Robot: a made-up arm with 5 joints.
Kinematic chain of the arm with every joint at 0, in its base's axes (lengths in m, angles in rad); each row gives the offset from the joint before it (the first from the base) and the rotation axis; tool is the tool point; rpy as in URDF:
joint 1: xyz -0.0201 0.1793 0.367 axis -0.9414 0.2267 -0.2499
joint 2: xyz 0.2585 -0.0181 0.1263 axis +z
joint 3: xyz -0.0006 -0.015 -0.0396 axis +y
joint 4: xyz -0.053 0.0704 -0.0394 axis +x
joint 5: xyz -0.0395 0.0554 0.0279 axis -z
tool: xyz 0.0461 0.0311 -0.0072 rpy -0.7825 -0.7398 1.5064
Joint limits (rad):
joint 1: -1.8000..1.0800
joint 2: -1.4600..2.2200
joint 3: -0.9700..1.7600
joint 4: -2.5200..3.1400
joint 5: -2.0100..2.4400
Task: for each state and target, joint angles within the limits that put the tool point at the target. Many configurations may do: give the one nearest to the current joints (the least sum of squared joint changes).
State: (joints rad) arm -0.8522 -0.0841 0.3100 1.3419 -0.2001
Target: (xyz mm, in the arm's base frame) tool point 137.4 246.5 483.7
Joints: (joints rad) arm -0.0857 0.1696 -0.4304 0.8694 -0.4353
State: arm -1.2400 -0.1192 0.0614 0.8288 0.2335
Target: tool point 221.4 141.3 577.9
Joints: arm -1.0554 -0.6920 0.2751 0.8508 0.3066
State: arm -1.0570 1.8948 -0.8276 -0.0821 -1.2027
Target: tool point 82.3 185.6 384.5
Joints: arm -1.2880 1.6641 -0.8741 -0.4611 -0.4388
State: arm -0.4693 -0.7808 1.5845 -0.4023 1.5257
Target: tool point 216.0 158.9 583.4
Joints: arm -0.6484 -0.6334 1.3993 -0.5980 2.0178
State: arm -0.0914 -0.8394 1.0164 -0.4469 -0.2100
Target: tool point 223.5 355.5 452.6
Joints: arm 0.0537 -0.5633 0.9626 -0.6708 -0.6796
